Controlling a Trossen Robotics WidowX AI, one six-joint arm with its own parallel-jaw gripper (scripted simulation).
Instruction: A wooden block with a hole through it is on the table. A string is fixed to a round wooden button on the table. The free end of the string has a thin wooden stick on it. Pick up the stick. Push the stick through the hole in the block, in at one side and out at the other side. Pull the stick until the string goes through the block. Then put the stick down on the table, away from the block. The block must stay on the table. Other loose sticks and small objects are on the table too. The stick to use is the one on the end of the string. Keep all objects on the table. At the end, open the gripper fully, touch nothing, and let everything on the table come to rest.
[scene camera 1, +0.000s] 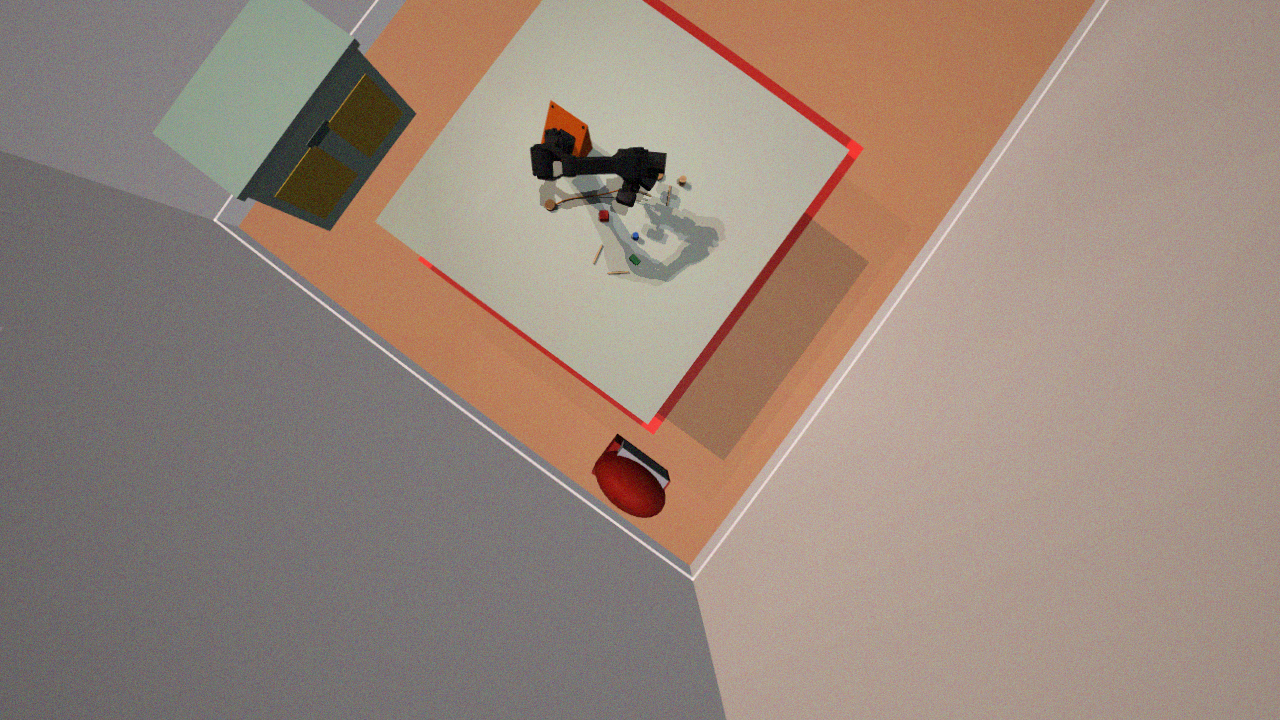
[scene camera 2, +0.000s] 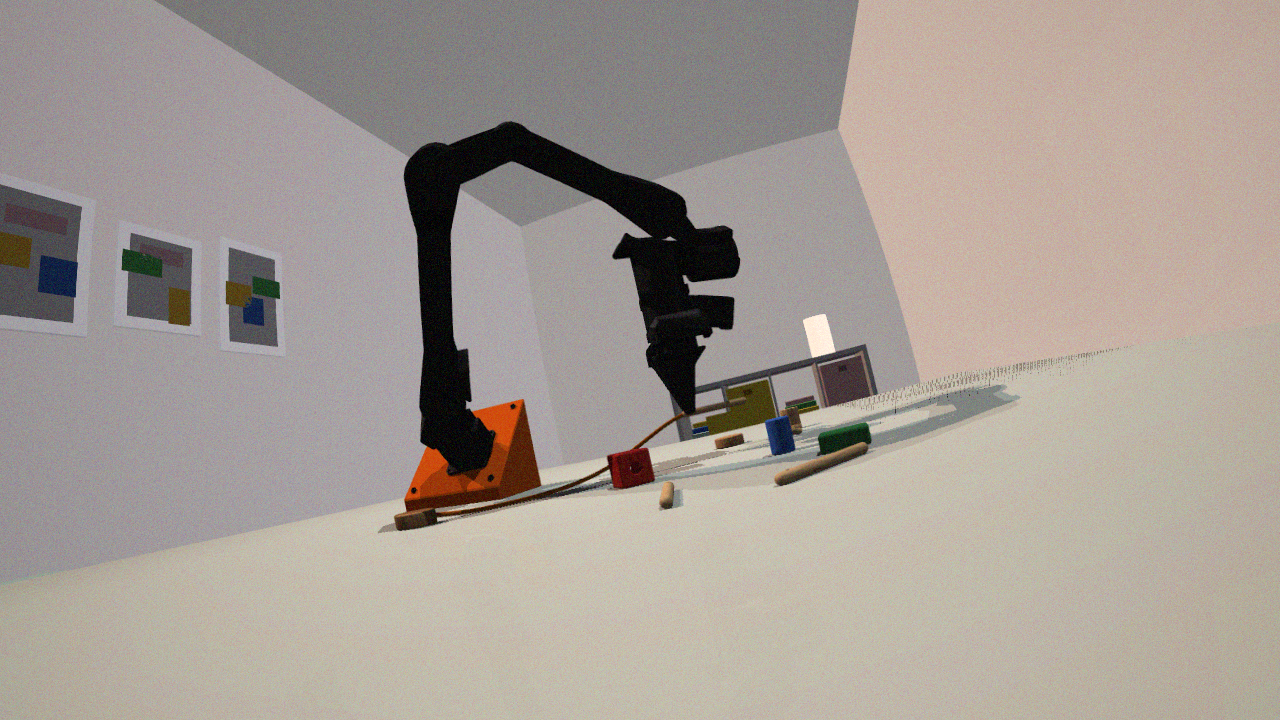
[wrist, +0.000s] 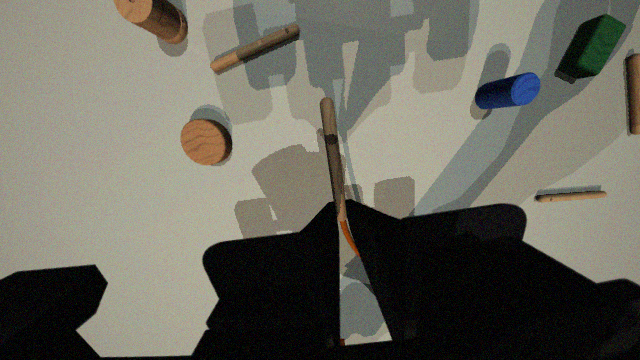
Labels:
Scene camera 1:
my gripper
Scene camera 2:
my gripper
red block
blue cylinder
green block
round wooden button
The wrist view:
my gripper
blue cylinder
green block

